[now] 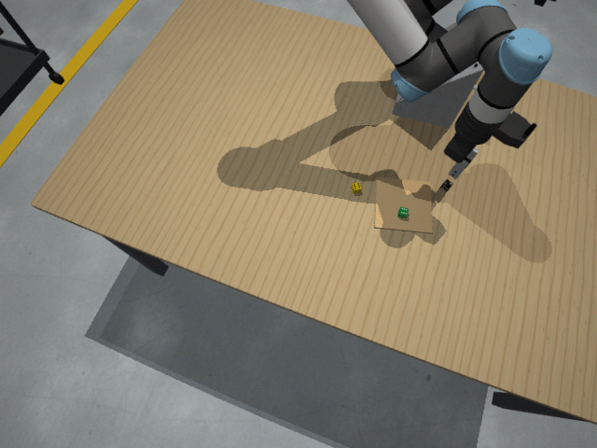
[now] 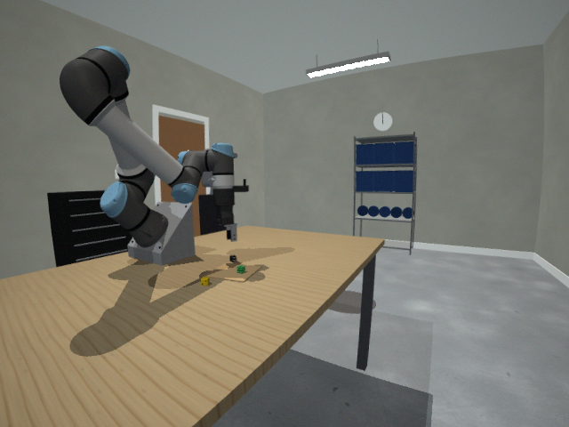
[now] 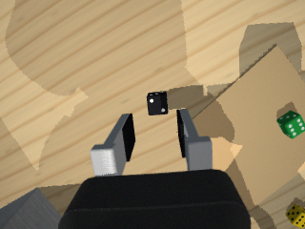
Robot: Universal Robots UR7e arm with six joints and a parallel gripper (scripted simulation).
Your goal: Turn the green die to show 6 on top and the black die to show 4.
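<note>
Now: the black die 90 mm below my hand. Also, from my hand: green die 110 mm ahead, 90 mm to the right, 80 mm below; yellow die 70 mm ahead, 220 mm to the right, 90 mm below; tan mat 80 mm ahead, 100 mm to the right, 100 mm below.
</note>
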